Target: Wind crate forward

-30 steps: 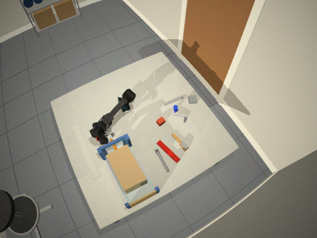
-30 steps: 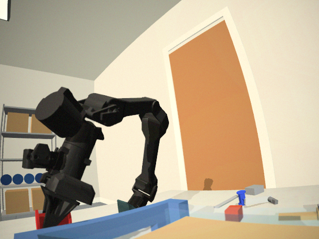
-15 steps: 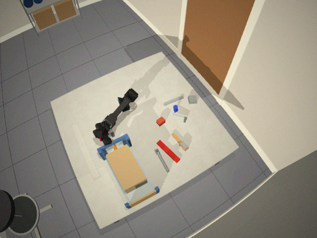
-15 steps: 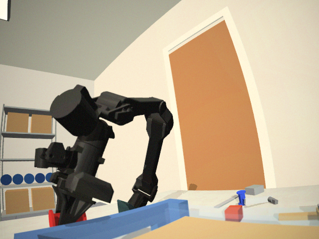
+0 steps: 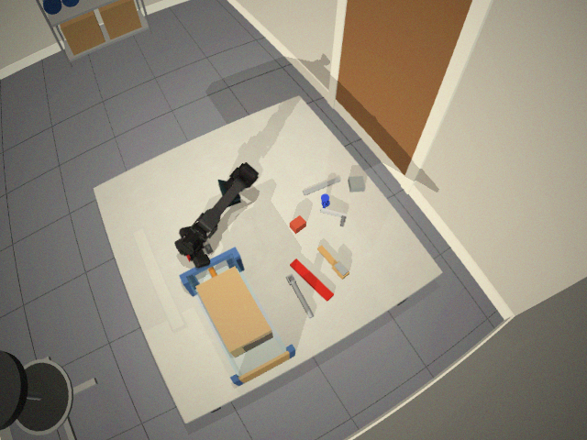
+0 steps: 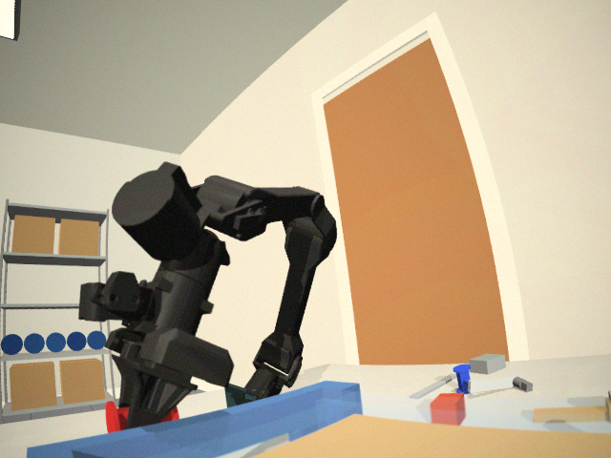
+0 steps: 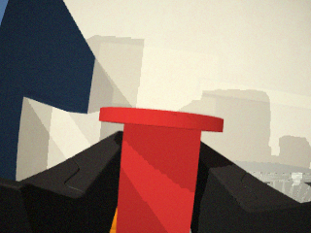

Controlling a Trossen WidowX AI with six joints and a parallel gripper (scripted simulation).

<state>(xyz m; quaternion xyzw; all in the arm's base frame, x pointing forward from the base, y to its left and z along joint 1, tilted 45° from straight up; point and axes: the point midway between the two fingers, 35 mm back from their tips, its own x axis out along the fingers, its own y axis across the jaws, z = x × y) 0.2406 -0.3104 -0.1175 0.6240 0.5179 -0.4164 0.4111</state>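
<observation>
The winch is 10 cm below my gripper tip, 10 cm behind it and 5 cm to the left of it. From my gripper tip the other things lie so: red bar: 40 cm to the left, 31 cm ahead, 13 cm below; then wooden brush: 53 cm to the left, 30 cm ahead, 11 cm below; then red grip: 2 cm to the left.
</observation>
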